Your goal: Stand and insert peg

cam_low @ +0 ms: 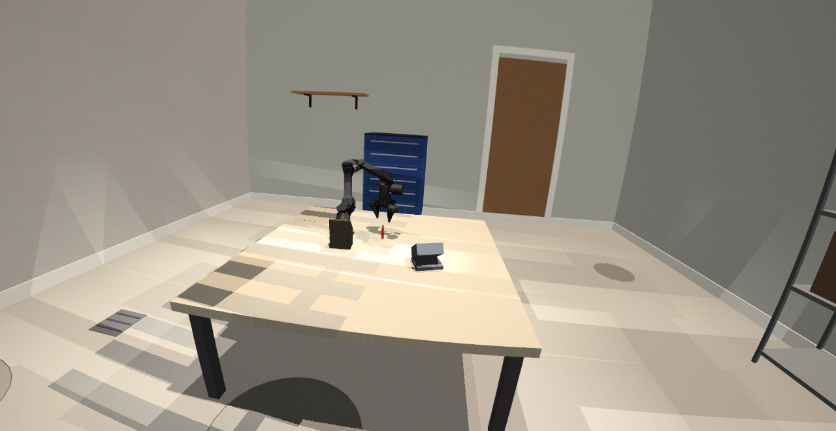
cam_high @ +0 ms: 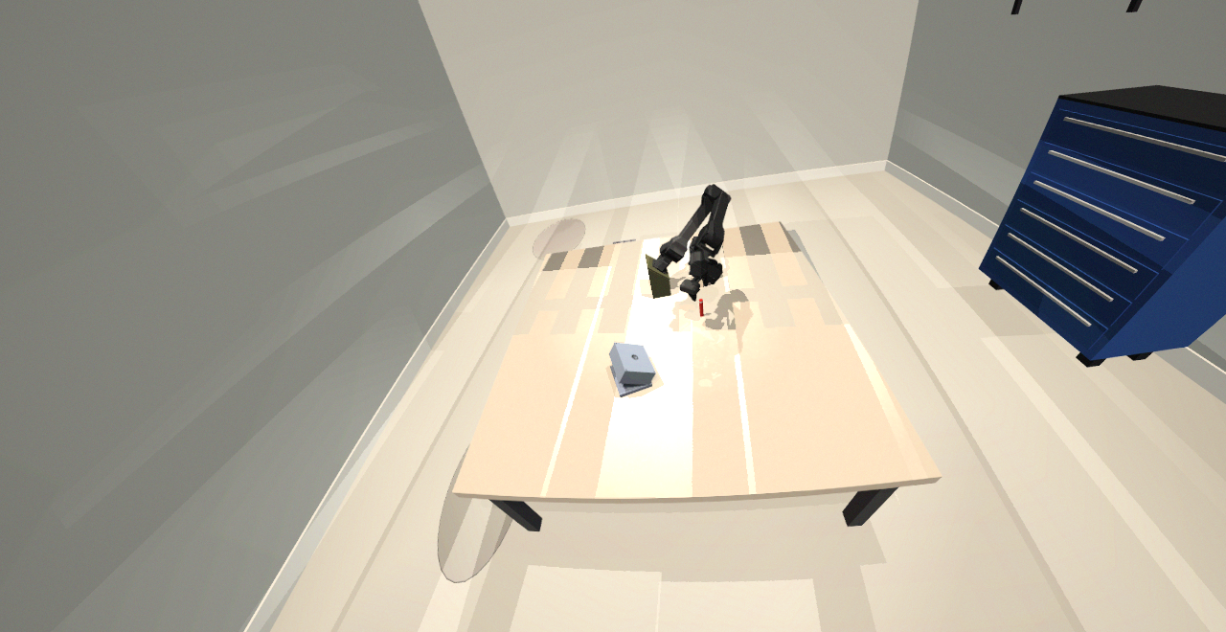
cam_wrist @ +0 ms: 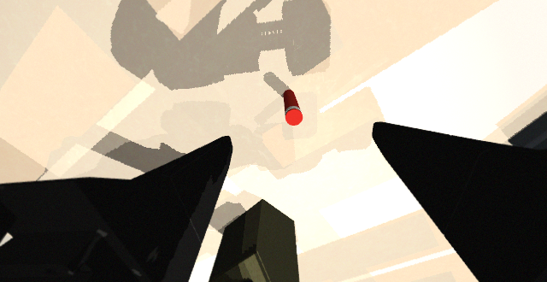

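My gripper tip is 60 mm above the red peg. The rest, counted from my gripper tip: grey sloped panel 270 mm ahead, 250 mm to the right, 40 mm below.
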